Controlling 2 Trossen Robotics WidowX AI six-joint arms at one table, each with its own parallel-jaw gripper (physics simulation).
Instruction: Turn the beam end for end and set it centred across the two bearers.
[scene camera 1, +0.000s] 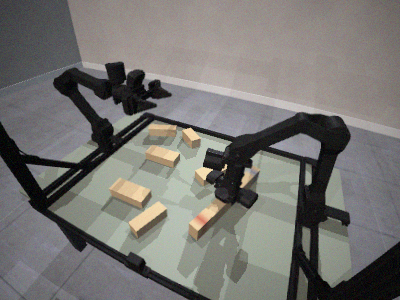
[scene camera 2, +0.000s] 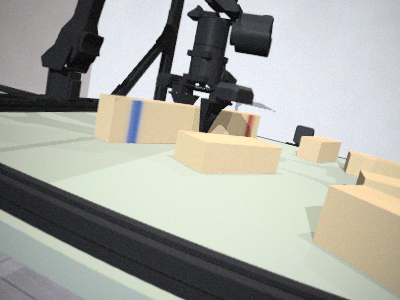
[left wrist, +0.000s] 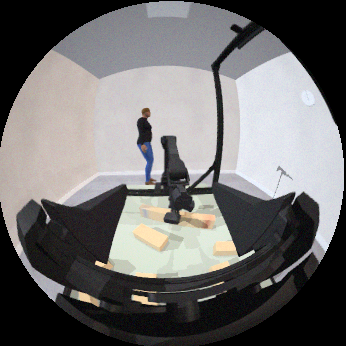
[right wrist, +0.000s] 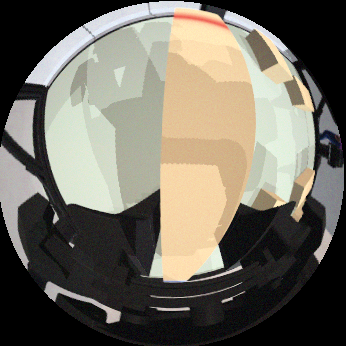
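Pixels of known places: left gripper, fingertip midpoint: (scene camera 1: 164, 100) (left wrist: 169, 187); right gripper, fingertip midpoint: (right wrist: 185, 191); left arm's base, link origin: (scene camera 1: 106, 148); right arm's base, link origin: (scene camera 1: 307, 220) (scene camera 2: 61, 99) (left wrist: 166, 190) (right wrist: 67, 225).
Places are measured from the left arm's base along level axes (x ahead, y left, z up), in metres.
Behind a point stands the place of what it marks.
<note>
The long wooden beam (scene camera 1: 212, 214) {x 0.601, y -0.147, z 0.044 m} (scene camera 2: 167, 121) {x 0.634, y 0.053, z 0.017 m} (left wrist: 156, 215) {x 0.635, y 0.055, z 0.017 m} (right wrist: 205, 115) lies flat on the table. Its red band (scene camera 1: 201, 219) {x 0.576, y -0.180, z 0.044 m} (scene camera 2: 249, 126) {x 0.558, y -0.173, z 0.019 m} is at the near end in scene camera 1, its blue band (scene camera 2: 135, 121) {x 0.654, y 0.112, z 0.014 m} at the far end. My right gripper (scene camera 1: 233, 200) {x 0.624, y -0.036, z -0.007 m} (right wrist: 185, 191) {x 0.624, y -0.036, z -0.007 m} points down and is shut on the beam near its middle, one finger at each side. My left gripper (scene camera 1: 162, 99) {x 0.350, y 0.000, z 0.324 m} is open and empty, high beyond the table's far left edge. Several short wooden blocks lie on the table; I cannot tell which two are the bearers.
One short block (scene camera 1: 202, 176) {x 0.495, y 0.020, z 0.019 m} (scene camera 2: 227, 154) {x 0.507, y 0.124, z 0.005 m} (left wrist: 151, 237) {x 0.499, y 0.068, z 0.019 m} lies close beside the beam and right gripper. Other blocks (scene camera 1: 162, 156) {x 0.287, y 0.054, z 0.019 m} (scene camera 1: 130, 192) {x 0.290, y -0.175, z 0.019 m} (scene camera 1: 148, 219) {x 0.417, y -0.243, z 0.025 m} (scene camera 1: 162, 131) {x 0.173, y 0.235, z 0.011 m} (scene camera 1: 191, 137) {x 0.343, y 0.234, z 0.028 m} lie toward the left and back. A black frame (scene camera 1: 95, 245) {x 0.300, y -0.379, z -0.020 m} edges the table.
</note>
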